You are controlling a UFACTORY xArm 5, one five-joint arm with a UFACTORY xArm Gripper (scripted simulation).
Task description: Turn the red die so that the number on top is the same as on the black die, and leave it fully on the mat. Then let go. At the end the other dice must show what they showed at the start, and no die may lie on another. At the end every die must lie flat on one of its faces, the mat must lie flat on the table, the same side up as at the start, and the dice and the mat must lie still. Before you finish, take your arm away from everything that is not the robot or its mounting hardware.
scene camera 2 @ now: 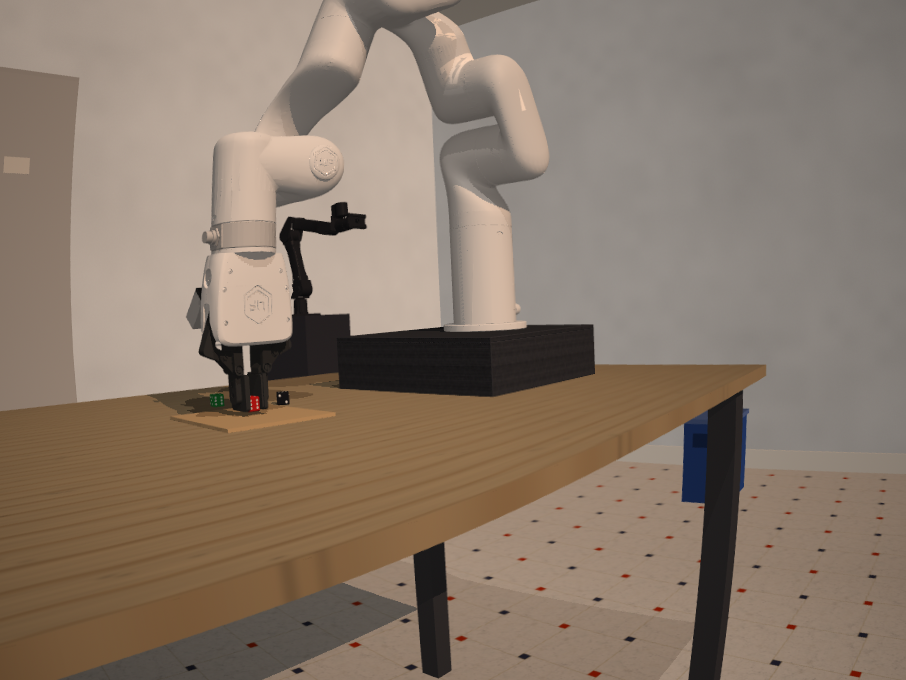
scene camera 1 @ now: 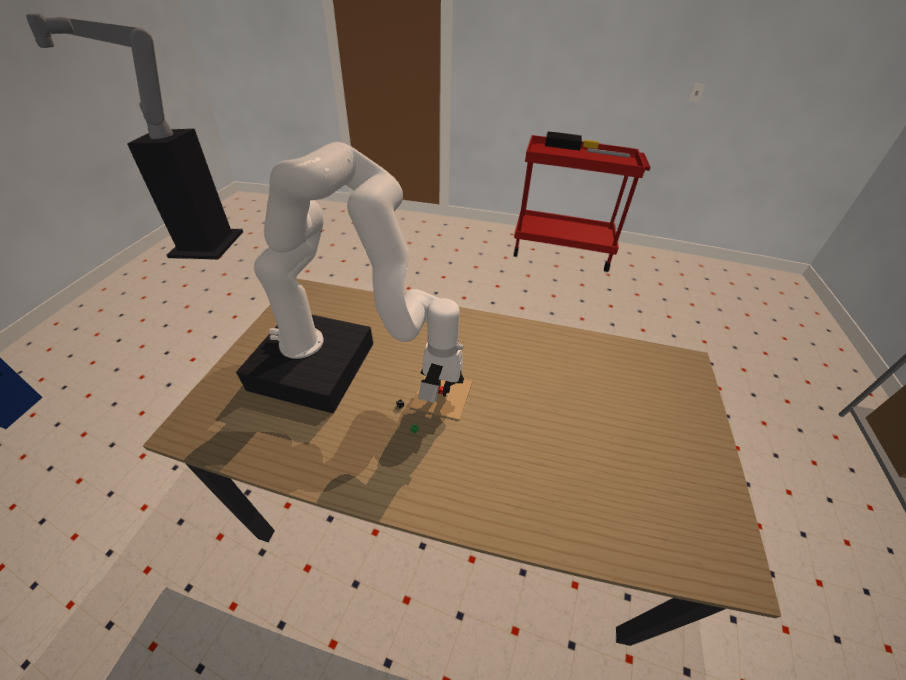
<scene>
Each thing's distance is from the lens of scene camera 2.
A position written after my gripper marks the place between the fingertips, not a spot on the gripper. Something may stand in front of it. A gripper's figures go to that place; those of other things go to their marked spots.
my gripper [scene camera 2: 250, 409]: 0.75 m
tan mat [scene camera 2: 226, 420]: 0.72 m
</scene>
